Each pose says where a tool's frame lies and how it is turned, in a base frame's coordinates. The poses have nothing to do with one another.
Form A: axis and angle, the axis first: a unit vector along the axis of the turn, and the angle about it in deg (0 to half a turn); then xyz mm.
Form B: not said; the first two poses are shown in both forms.
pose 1, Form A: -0.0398 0.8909 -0.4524 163.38 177 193 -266
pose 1, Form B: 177 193 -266 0.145 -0.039 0.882 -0.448
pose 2, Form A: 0.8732 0.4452 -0.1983 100.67 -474 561 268
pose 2, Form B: -474 561 268 0.638 0.672 0.343 -0.153
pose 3, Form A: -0.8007 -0.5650 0.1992 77.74 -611 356 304
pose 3, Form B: -611 356 304 0.779 -0.502 -0.355 0.125
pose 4, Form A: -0.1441 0.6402 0.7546 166.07 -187 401 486
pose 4, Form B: -187 401 486 0.121 -0.143 0.635 0.749
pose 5, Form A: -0.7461 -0.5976 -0.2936 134.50 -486 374 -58
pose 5, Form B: -486 374 -58 0.387 -0.688 -0.551 -0.271
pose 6, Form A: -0.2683 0.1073 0.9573 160.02 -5 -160 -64
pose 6, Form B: -5 -160 -64 0.173 -0.264 0.106 0.943
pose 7, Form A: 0.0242 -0.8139 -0.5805 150.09 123 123 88
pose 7, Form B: 123 123 88 0.258 0.023 -0.786 -0.561
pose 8, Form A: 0.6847 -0.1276 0.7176 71.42 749 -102 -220
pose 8, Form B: 749 -102 -220 0.812 0.400 -0.074 0.419
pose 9, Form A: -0.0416 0.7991 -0.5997 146.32 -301 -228 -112
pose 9, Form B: -301 -228 -112 0.290 -0.040 0.765 -0.574
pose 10, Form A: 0.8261 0.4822 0.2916 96.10 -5 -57 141
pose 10, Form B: -5 -57 141 0.668 0.614 0.359 0.217
